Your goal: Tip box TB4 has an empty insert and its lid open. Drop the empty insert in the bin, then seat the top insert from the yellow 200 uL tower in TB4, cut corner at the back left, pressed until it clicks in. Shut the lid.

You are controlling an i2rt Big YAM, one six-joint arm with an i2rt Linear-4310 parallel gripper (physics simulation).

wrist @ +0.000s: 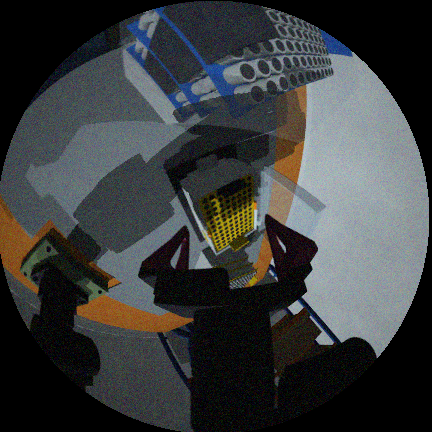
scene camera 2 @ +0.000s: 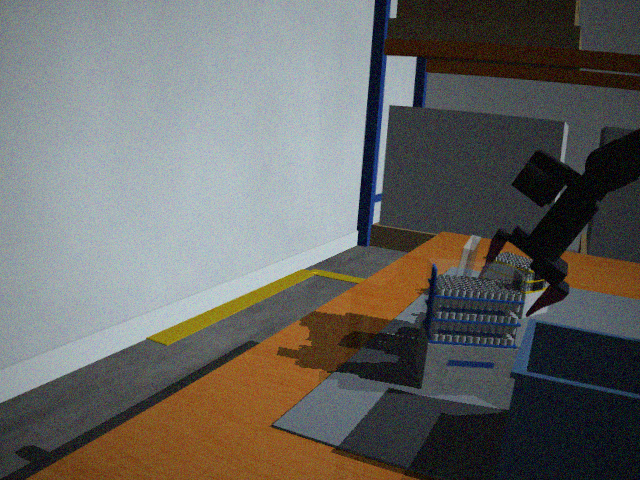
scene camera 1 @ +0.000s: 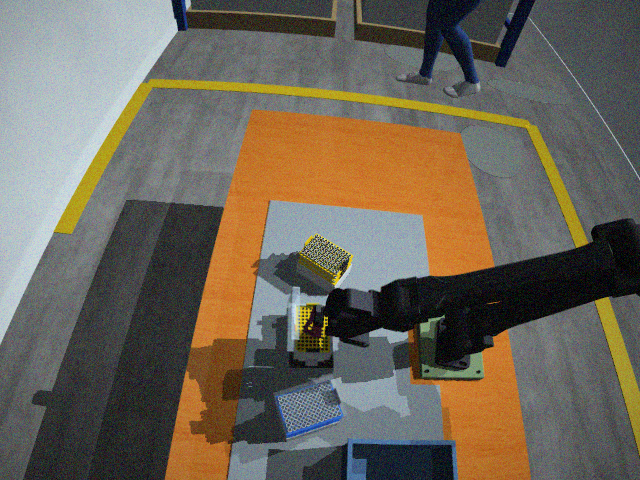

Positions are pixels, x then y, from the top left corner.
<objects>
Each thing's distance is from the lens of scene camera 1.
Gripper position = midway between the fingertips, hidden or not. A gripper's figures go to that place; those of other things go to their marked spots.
my gripper [scene camera 1: 322, 333]: 87 cm
clear lid [scene camera 1: 293, 309]: 80 cm
blue bin [scene camera 1: 357, 451]: 89 cm
The marked spots on the clear lid and the blue bin are 35 cm apart.
</objects>
